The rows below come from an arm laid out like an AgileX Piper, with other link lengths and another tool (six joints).
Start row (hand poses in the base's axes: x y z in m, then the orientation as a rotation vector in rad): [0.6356 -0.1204 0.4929 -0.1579 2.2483 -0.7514]
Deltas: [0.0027 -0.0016 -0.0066 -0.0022 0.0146 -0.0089]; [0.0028 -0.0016 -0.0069 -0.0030 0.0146 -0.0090]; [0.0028 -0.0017 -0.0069 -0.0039 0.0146 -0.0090]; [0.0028 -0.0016 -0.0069 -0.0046 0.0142 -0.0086]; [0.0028 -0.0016 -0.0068 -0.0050 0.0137 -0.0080]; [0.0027 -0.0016 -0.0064 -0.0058 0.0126 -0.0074]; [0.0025 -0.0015 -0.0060 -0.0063 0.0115 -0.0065]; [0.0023 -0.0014 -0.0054 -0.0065 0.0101 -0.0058]
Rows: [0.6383 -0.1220 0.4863 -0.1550 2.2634 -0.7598]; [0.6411 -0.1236 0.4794 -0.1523 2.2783 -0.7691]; [0.6439 -0.1253 0.4725 -0.1500 2.2928 -0.7795]; [0.6467 -0.1269 0.4656 -0.1483 2.3066 -0.7905]; [0.6495 -0.1285 0.4588 -0.1472 2.3196 -0.8017]; [0.6522 -0.1301 0.4524 -0.1467 2.3311 -0.8134]; [0.6547 -0.1316 0.4464 -0.1470 2.3411 -0.8252]; [0.6570 -0.1330 0.4410 -0.1475 2.3495 -0.8368]
